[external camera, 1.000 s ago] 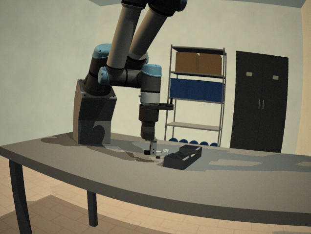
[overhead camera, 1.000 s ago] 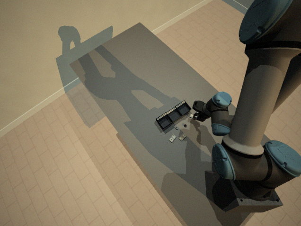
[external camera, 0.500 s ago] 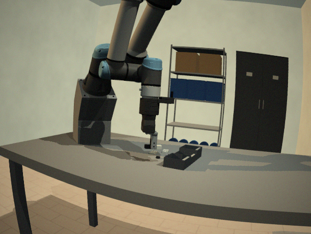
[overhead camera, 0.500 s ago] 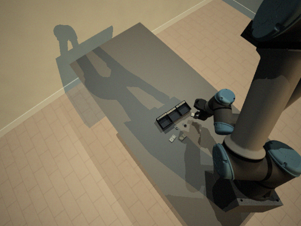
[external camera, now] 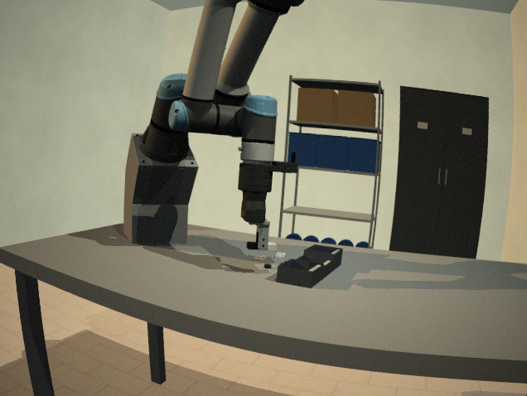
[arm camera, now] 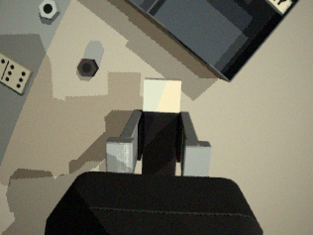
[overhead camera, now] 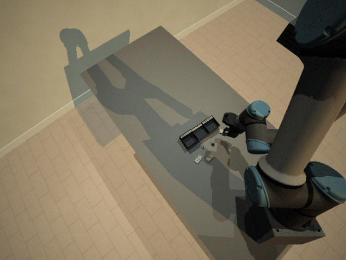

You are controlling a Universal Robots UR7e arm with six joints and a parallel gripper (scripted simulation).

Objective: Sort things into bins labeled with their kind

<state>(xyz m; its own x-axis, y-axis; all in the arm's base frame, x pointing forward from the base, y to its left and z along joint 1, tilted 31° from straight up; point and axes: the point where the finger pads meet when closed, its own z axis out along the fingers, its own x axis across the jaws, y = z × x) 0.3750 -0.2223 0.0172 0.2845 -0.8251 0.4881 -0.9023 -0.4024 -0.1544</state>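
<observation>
My hand is 13 cm to the right of the pale hex nut, 8 cm above it and 5 cm short of it. From my hand the other things lie so: dark hex nut (8 cm to the left, 8 cm below, 1 cm ahead).
</observation>
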